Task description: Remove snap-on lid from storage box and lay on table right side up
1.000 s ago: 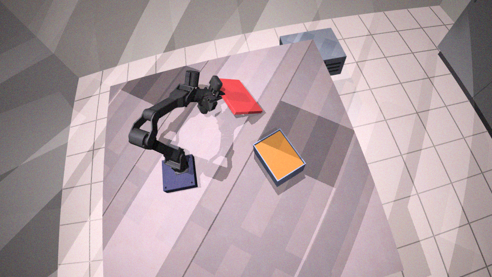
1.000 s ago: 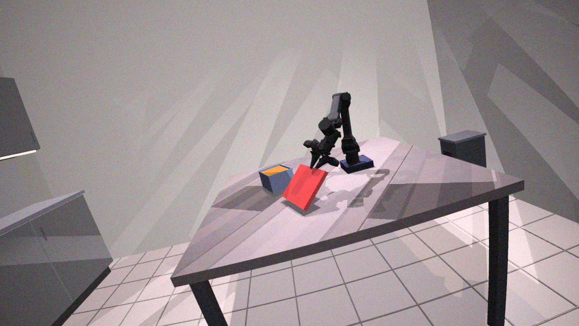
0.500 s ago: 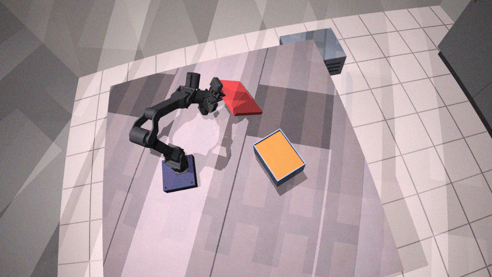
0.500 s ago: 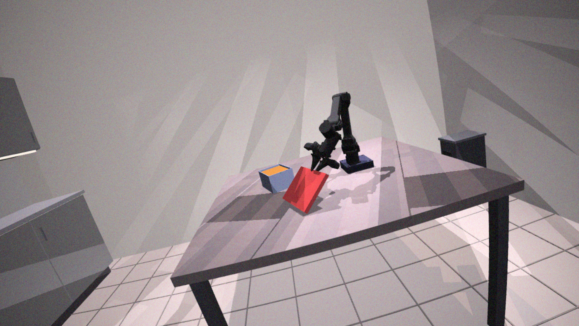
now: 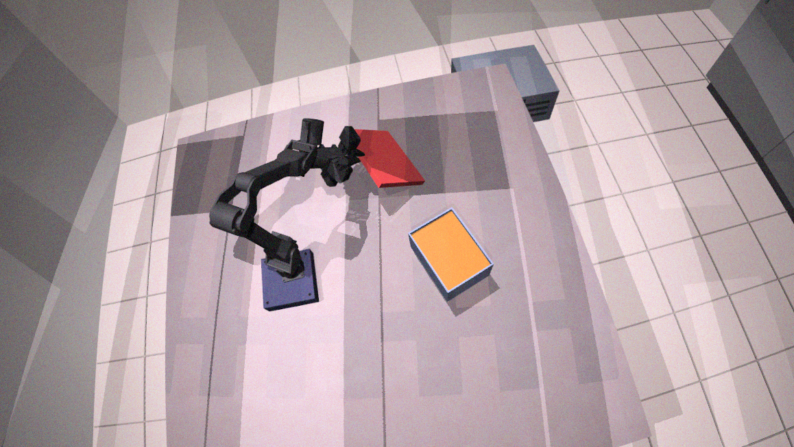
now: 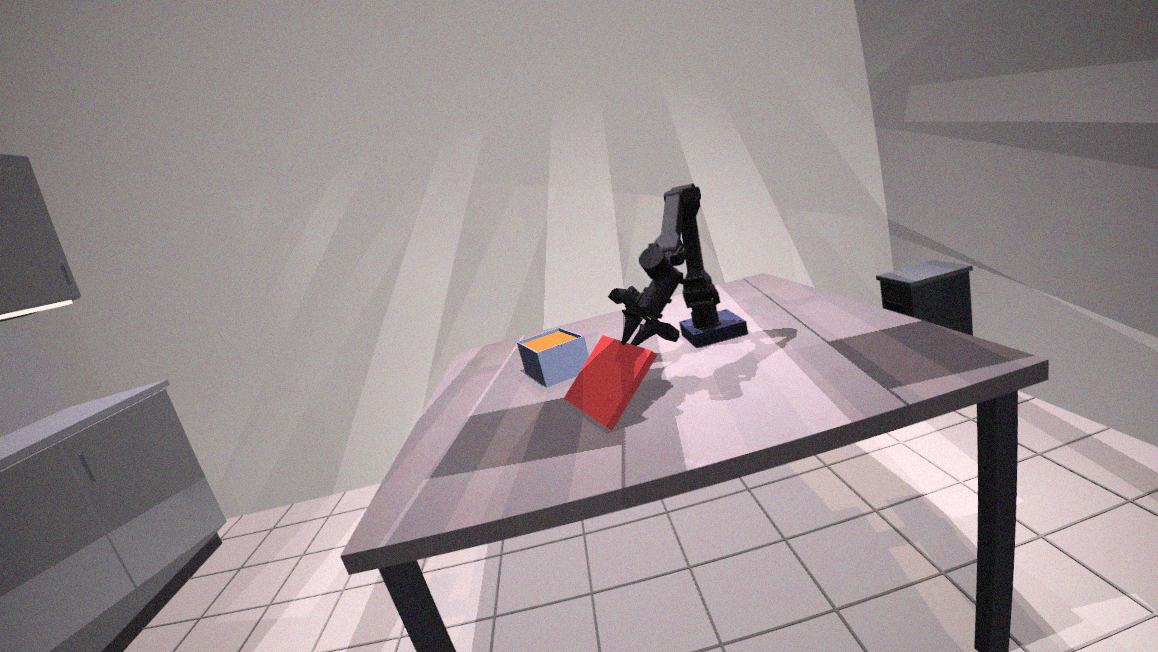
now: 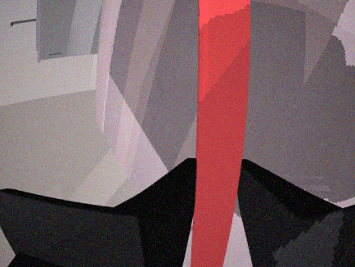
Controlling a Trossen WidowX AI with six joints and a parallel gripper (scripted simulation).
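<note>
My gripper tip is 60 mm short of the red lid, 50 mm above it and 20 mm to the right of it. Also, from my gripper tip: storage box: 340 mm to the right, 160 mm ahead, 70 mm below.
</note>
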